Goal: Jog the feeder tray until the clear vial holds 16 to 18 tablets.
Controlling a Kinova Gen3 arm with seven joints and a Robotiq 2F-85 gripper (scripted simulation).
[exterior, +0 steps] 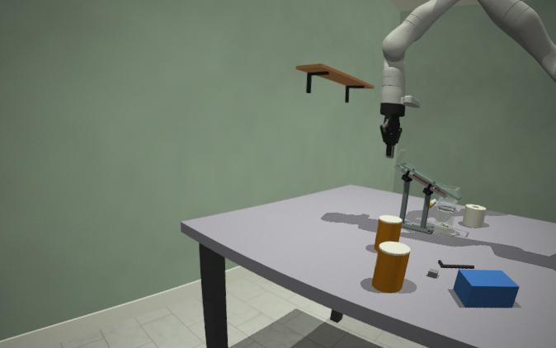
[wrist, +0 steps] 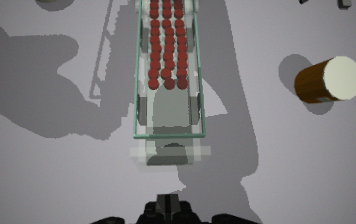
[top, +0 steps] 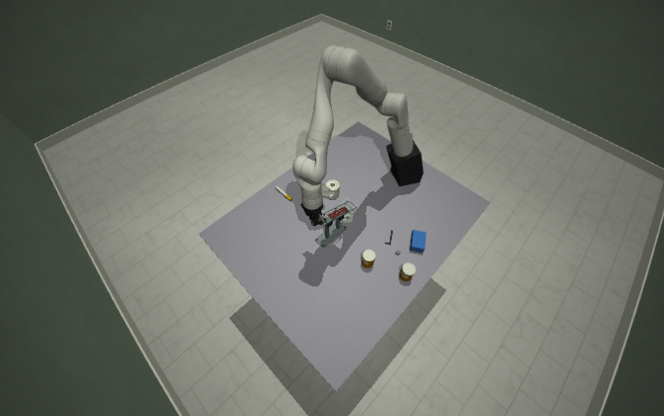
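Now: the feeder tray 10 cm behind my hand, 1 cm to the left of it and 5 cm below it. The rest, counted from my hand: clear vial 20 cm behind, 1 cm to the left, 17 cm below; yellow pen 10 cm behind, 32 cm to the right, 20 cm below; white roll 28 cm behind, 16 cm to the right, 18 cm below.
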